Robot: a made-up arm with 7 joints.
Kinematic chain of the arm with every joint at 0, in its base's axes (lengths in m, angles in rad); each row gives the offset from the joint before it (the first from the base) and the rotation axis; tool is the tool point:
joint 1: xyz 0 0 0.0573 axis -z
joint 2: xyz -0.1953 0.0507 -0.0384 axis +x
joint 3: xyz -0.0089 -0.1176 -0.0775 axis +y
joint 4: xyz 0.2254 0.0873 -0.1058 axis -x
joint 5: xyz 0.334 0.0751 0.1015 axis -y
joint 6: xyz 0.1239 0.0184 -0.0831 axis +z
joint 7: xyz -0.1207 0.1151 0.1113 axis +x
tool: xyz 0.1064 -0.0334 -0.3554
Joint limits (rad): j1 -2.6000..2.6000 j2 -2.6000..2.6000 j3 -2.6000..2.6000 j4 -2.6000..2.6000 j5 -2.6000..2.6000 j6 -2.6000..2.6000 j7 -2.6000..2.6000
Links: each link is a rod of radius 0.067 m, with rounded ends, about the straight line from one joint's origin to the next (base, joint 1, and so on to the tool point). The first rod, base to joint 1, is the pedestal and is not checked.
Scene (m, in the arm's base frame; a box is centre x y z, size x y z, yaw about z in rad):
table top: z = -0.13
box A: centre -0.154 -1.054 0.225 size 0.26 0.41 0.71 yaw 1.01
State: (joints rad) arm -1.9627 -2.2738 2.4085 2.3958 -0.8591 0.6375 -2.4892
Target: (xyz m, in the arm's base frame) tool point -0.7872 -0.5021 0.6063
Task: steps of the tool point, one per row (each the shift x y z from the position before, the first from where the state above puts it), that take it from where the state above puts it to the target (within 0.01 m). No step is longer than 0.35 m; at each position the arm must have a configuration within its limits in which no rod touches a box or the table.
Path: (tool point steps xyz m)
1: -0.1507 -0.0711 0.1215
2: -0.1652 -0.0275 0.1196
3: -0.1616 0.0201 0.1114
4: -0.1392 0.0634 0.0973
5: -0.1010 0.0941 0.0775
6: -0.3182 -0.0111 -0.0082
7: -0.2890 0.0948 -0.0675
8: -0.2166 0.1729 -0.1139

